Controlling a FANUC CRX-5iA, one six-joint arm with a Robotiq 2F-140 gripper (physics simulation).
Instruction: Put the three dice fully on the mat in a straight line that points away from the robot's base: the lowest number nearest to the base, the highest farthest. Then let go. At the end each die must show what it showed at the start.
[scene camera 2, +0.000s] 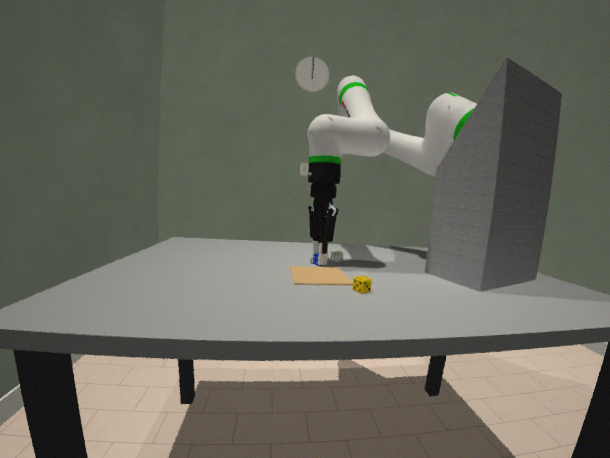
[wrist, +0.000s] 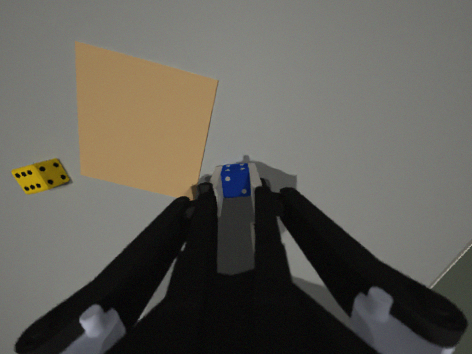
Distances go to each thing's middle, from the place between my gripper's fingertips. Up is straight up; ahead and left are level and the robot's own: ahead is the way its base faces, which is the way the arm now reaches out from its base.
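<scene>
The tan mat (scene camera 2: 301, 275) is 11 cm to the left of my hand and 2 cm ahead of it. I also see a yellow die (wrist: 42, 176), which is 22 cm to the left of my hand, 6 cm behind it and 1 cm above it. Going by their middles, of the things named here the yellow die is the farthest from my hand. A blue die (wrist: 235, 178) is 1 cm above my hand, and going by their middles, the blue die is the nearest to my hand of the things named here.
</scene>
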